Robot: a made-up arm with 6 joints. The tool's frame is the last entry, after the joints.
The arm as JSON. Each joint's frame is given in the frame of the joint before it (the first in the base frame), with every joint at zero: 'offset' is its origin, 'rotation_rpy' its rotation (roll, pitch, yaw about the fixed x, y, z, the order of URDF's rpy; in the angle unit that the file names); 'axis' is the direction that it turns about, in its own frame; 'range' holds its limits. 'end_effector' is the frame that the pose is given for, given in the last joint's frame.
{
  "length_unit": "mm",
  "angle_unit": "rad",
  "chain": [
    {
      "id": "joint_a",
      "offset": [
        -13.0,
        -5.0,
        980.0
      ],
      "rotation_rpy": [
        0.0,
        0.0,
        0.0
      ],
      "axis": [
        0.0,
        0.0,
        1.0
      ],
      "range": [
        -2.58,
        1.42
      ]
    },
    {
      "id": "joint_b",
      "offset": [
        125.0,
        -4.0,
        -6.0
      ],
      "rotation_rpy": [
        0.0,
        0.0,
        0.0
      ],
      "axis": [
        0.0,
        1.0,
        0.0
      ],
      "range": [
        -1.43,
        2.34
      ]
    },
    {
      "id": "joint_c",
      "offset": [
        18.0,
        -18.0,
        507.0
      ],
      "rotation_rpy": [
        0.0,
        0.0,
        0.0
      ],
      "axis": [
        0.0,
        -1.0,
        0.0
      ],
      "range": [
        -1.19,
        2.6
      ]
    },
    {
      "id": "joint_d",
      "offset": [
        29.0,
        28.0,
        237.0
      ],
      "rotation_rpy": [
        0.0,
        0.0,
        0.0
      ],
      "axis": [
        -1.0,
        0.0,
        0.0
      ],
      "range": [
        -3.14,
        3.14
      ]
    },
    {
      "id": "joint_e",
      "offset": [
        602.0,
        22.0,
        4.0
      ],
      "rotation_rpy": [
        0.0,
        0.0,
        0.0
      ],
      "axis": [
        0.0,
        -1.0,
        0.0
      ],
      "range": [
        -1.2,
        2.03
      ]
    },
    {
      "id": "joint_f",
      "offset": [
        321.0,
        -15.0,
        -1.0
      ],
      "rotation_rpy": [
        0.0,
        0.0,
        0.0
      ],
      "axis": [
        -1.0,
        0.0,
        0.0
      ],
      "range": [
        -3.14,
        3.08
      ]
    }
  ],
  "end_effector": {
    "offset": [
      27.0,
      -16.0,
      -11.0
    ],
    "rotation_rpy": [
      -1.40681,
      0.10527,
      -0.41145
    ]
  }
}
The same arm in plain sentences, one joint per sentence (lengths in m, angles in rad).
The arm has six revolute joints in a row. What follows holds with every joint at zero, and every direction is one of the base frame's. Joint 1 lies 0.013 m along -x and 0.005 m along -y and 0.98 m along +z from the base frame's origin and turns about +z, from -2.58 to 1.42 rad. Joint 2 lies 0.125 m along +x and 0.004 m along -y and 0.006 m along -z from joint 1 and turns about +y, from -1.43 to 2.34 rad. Joint 3 lies 0.018 m along +x and 0.018 m along -y and 0.507 m along +z from joint 2 and turns about -y, from -1.19 to 2.6 rad. Joint 4 lies 0.029 m along +x and 0.028 m along +y and 0.237 m along +z from joint 3 and turns about -x, from -3.14 to 3.14 rad. Joint 5 lies 0.602 m along +x and 0.022 m along +y and 0.004 m along +z from joint 4 and turns about -y, from -1.2 to 2.03 rad. Joint 6 lies 0.321 m along +x and 0.015 m along -y and 0.001 m along -z from joint 5 and turns about -x, from -3.14 to 3.08 rad. The tool frame, which is the frame that the pose is given for, lies 0.027 m along +x and 0.016 m along -y and 0.011 m along -z from joint 6; its axes are the base frame's turned by roll -1.4068, pitch 0.1053 and yaw -0.4114 rad (as in URDF: about the fixed x, then y, then z).
